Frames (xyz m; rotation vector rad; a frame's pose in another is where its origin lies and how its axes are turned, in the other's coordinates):
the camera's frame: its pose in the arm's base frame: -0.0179 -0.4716 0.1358 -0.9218 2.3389 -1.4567
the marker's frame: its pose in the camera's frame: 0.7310 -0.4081 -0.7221 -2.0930 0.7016 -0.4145
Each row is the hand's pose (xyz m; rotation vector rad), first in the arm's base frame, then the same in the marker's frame.
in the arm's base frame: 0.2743 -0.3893 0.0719 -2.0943 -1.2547 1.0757
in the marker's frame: -1.0009 -0.5306 -0.7720 -0.0017 -0.6870 2.7505
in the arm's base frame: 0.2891 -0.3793 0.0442 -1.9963 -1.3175 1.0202
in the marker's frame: -1.0303 -0.5447 -0.7771 0.0128 -0.6318 2.6587
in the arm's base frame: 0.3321 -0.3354 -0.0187 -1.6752 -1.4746 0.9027
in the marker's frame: -1.1151 -0.5625 -0.7916 0.1010 -0.4592 2.3949
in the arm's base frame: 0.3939 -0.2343 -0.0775 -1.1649 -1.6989 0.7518
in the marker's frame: -1.2443 -0.5394 -0.8085 0.2763 -0.2708 1.9680
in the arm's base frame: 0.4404 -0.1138 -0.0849 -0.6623 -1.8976 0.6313
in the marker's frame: -1.3499 -0.4651 -0.8167 0.4717 -0.1685 1.5438
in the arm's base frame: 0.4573 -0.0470 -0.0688 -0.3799 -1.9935 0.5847
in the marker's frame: -1.3928 -0.4088 -0.8173 0.5927 -0.1336 1.3134
